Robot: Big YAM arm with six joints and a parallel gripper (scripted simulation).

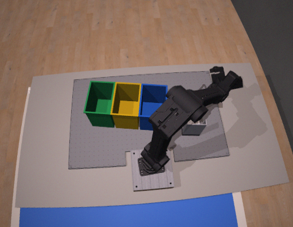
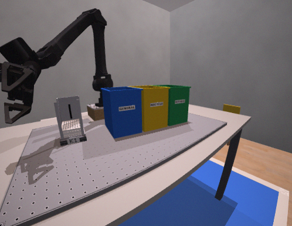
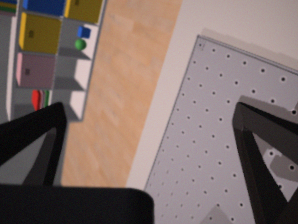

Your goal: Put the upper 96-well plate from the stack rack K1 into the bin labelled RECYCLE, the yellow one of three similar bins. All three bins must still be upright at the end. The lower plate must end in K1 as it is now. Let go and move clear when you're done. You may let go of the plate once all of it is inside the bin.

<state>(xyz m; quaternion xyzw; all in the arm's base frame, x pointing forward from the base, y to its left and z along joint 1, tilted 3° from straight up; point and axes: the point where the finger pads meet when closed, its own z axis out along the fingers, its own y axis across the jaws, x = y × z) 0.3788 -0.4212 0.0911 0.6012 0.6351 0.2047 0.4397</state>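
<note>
The 96-well plate is 180 mm behind my hand, 160 mm to the left of it and 140 mm below it. Round my hand: blue general bin 360 mm to the left, 90 mm below, 90 mm behind; green bin 610 mm to the left, 90 mm below, 30 mm behind; yellow recycle bin 480 mm to the left, 90 mm below, 60 mm behind.
</note>
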